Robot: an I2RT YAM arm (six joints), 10 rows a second.
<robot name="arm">
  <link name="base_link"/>
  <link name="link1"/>
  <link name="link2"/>
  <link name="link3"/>
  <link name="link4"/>
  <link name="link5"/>
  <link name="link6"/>
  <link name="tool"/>
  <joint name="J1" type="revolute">
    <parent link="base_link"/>
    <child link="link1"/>
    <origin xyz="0 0 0.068"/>
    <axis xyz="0 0 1"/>
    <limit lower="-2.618" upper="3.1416"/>
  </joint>
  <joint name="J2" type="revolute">
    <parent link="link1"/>
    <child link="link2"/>
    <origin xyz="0.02 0.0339 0.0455" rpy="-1.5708 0 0"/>
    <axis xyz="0 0 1"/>
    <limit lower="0" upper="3.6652"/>
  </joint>
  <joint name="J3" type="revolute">
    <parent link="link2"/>
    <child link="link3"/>
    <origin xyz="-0.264 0 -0.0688" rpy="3.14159 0 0"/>
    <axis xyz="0 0 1"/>
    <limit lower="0" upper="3.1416"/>
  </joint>
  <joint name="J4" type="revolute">
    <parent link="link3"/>
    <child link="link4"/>
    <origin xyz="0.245 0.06 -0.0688"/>
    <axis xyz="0 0 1"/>
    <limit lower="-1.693" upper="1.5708"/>
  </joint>
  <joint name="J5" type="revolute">
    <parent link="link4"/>
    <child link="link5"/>
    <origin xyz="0.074 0.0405 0.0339" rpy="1.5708 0 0"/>
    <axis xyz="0 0 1"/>
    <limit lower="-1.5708" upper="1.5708"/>
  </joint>
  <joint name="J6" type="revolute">
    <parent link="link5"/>
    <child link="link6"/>
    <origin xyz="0.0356 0 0.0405" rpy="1.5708 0 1.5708"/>
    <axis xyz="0 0 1"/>
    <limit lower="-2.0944" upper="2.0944"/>
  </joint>
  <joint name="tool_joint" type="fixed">
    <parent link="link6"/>
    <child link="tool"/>
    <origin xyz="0 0 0" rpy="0 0 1.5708"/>
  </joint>
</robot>
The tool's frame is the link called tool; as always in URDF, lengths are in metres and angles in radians.
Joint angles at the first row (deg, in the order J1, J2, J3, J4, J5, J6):
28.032, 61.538, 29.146, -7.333, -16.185, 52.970
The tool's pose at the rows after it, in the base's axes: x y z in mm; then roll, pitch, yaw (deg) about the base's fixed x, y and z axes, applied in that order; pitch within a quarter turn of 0, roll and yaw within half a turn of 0:
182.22 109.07 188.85 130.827 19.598 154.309
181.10 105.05 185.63 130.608 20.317 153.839
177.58 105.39 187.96 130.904 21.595 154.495
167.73 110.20 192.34 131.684 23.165 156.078
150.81 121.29 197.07 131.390 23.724 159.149
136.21 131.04 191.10 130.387 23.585 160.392
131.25 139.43 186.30 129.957 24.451 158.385
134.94 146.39 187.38 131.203 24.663 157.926
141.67 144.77 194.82 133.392 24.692 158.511
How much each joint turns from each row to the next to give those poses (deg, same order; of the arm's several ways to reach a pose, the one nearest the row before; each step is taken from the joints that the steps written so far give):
0.306, -0.589, -1.944, 1.355, 0.699, -0.677
-0.831, -0.657, -1.225, 0.983, -0.043, -0.655
0.677, -1.287, -0.088, -0.893, 0.852, -0.876
2.953, -2.493, -0.022, -2.208, 2.362, -0.283
5.832, -3.062, -0.283, -1.970, 2.271, 1.419
5.553, -1.378, -2.252, 2.032, 2.754, 2.864
3.760, 1.050, -1.094, 3.105, 4.875, 2.820
0.960, 2.712, 1.596, 0.154, 1.923, 0.655
-1.836, 0.808, 2.754, -3.803, -0.723, -1.530

